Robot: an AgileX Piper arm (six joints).
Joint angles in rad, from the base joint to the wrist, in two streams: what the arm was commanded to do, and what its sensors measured. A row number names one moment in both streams.
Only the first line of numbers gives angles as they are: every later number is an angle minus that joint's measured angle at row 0.
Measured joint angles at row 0:
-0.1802 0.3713 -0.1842 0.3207 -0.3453 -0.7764
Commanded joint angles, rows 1 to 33:
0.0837 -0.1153 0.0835 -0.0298 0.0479 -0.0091
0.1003 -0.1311 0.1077 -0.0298 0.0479 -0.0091
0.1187 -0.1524 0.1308 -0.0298 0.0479 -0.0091
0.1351 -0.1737 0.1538 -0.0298 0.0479 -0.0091
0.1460 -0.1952 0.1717 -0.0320 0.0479 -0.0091
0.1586 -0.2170 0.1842 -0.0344 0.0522 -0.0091
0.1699 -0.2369 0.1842 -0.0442 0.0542 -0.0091
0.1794 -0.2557 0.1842 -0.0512 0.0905 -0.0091
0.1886 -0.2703 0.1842 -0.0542 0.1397 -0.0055
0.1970 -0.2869 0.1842 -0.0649 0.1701 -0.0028
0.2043 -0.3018 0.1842 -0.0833 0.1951 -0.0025
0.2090 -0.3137 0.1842 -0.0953 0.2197 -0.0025
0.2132 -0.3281 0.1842 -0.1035 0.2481 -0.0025
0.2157 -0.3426 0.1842 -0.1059 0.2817 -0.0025
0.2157 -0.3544 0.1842 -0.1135 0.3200 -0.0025
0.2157 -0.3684 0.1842 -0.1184 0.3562 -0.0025
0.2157 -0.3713 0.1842 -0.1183 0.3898 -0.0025
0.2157 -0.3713 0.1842 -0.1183 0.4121 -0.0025
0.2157 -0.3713 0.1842 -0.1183 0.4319 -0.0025
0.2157 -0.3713 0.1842 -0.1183 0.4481 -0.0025
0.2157 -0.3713 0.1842 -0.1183 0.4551 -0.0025
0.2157 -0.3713 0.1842 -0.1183 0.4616 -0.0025
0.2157 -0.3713 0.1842 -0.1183 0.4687 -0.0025
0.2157 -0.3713 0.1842 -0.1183 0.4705 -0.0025
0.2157 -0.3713 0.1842 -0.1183 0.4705 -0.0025
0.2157 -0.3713 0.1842 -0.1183 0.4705 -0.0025
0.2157 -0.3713 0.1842 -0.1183 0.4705 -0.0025
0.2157 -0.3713 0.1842 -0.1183 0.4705 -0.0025
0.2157 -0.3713 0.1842 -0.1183 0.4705 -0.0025
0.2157 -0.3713 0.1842 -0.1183 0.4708 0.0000
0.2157 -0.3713 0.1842 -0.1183 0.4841 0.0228
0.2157 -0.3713 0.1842 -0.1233 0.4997 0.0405
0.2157 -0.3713 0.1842 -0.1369 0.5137 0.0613
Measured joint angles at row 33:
0.2130 -0.3670 0.1803 -0.1154 0.4708 0.0063
